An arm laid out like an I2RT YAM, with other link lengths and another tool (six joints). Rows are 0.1 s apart.
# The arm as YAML. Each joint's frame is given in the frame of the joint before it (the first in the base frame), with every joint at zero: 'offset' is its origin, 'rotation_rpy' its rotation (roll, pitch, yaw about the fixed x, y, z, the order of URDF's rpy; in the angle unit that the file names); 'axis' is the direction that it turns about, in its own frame. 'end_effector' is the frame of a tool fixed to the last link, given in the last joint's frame.
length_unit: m
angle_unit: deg
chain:
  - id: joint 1
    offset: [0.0, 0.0, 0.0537]
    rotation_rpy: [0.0, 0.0, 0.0]
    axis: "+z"
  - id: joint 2
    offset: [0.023, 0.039, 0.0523]
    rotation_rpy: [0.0, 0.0, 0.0]
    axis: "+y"
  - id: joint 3
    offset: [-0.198, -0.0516, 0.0]
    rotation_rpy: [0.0, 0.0, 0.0]
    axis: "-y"
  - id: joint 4
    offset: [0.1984, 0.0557, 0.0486]
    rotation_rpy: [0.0, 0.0, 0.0]
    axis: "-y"
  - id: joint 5
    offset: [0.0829, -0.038, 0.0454]
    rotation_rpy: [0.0, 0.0, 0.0]
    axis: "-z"
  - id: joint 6
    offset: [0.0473, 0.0, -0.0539]
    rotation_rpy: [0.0, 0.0, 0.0]
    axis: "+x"
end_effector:
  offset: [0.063, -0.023, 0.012]
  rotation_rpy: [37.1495, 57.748, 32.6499]
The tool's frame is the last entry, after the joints.
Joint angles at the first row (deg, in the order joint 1, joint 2, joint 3, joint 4, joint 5, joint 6):
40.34 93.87 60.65 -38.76 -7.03 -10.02
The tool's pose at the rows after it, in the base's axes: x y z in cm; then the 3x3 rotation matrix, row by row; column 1 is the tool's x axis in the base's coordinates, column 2 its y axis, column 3 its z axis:
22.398 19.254 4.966; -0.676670 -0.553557 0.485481; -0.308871 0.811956 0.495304; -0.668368 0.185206 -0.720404
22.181 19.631 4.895; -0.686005 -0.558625 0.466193; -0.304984 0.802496 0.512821; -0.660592 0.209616 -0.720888
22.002 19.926 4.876; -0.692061 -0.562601 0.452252; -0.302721 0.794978 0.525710; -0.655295 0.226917 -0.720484
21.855 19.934 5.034; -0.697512 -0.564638 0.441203; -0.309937 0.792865 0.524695; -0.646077 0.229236 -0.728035
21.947 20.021 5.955; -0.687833 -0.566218 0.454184; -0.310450 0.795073 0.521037; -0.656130 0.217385 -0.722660
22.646 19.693 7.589; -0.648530 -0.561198 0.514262; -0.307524 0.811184 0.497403; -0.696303 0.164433 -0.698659
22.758 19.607 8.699; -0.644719 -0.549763 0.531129; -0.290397 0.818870 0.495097; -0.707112 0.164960 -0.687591
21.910 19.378 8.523; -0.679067 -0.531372 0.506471; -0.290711 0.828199 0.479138; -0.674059 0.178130 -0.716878
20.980 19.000 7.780; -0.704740 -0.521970 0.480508; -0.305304 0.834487 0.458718; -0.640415 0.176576 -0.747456
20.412 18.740 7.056; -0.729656 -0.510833 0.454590; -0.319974 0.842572 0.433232; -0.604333 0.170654 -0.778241
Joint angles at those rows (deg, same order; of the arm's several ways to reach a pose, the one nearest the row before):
40.52 94.39 60.64 -38.85 -8.43 -9.76
40.78 94.83 60.99 -38.93 -9.93 -9.67
41.04 95.10 61.26 -39.02 -10.98 -9.58
41.13 95.19 62.05 -40.42 -11.25 -9.75
41.48 94.23 63.54 -42.27 -10.38 -9.49
41.48 92.03 65.12 -43.77 -6.78 -9.32
41.40 90.71 66.62 -45.61 -6.41 -8.53
42.01 90.53 66.80 -48.16 -7.03 -6.86
42.71 90.44 65.40 -49.31 -7.12 -5.89
43.16 91.58 65.21 -50.62 -7.12 -5.10

